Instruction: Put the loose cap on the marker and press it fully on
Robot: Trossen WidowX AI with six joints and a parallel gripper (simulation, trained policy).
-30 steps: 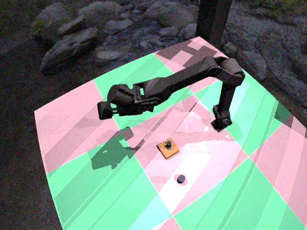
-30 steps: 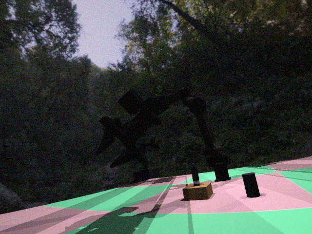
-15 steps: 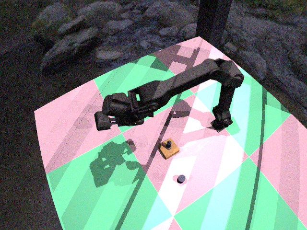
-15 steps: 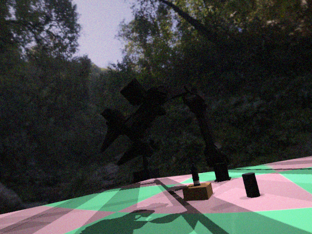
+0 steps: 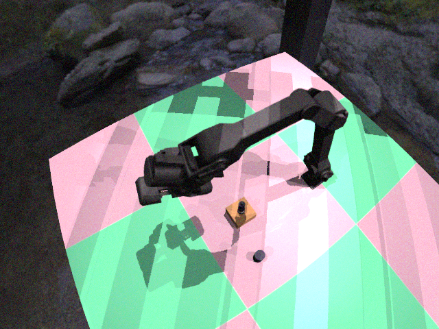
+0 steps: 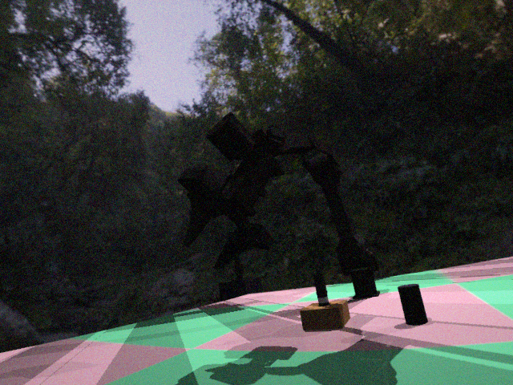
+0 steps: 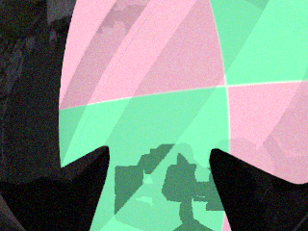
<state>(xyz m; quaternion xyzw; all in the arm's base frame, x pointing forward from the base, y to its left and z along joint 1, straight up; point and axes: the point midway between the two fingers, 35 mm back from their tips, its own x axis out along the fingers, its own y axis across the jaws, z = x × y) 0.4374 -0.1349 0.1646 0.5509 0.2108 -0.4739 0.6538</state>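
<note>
Right now my gripper tip is 26 cm to the right of the dark cap, 14 cm past it and 11 cm above it. Round my gripper tip: holder block (17 cm behind, 12 cm to the left, 12 cm below).
</note>
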